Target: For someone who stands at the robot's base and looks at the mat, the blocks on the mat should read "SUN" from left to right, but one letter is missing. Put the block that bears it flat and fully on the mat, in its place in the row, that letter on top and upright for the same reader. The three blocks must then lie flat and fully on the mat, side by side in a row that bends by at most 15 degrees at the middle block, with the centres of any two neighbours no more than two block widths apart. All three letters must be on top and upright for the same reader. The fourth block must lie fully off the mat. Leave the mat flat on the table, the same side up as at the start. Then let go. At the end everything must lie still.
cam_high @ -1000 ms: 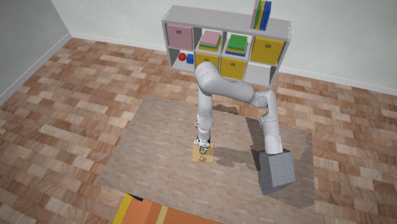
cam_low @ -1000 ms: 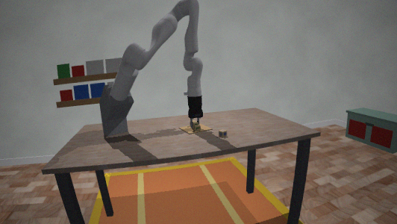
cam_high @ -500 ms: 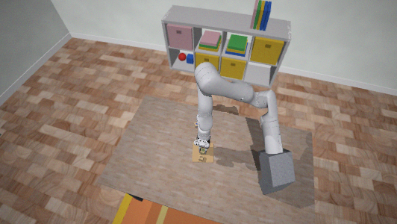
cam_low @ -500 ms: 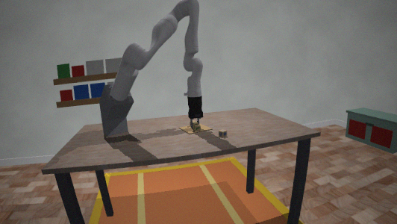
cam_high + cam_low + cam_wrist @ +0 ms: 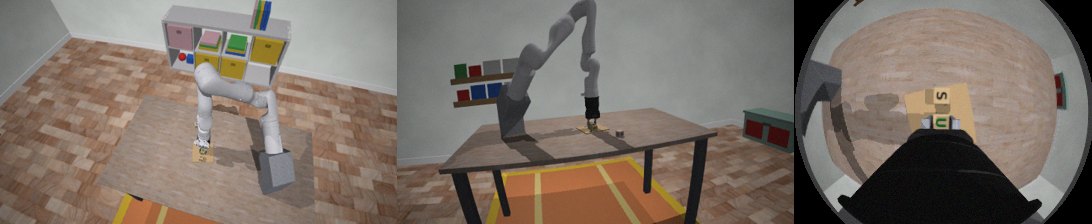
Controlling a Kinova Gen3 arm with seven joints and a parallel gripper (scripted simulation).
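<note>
The tan mat lies 20 mm below my hand.
</note>
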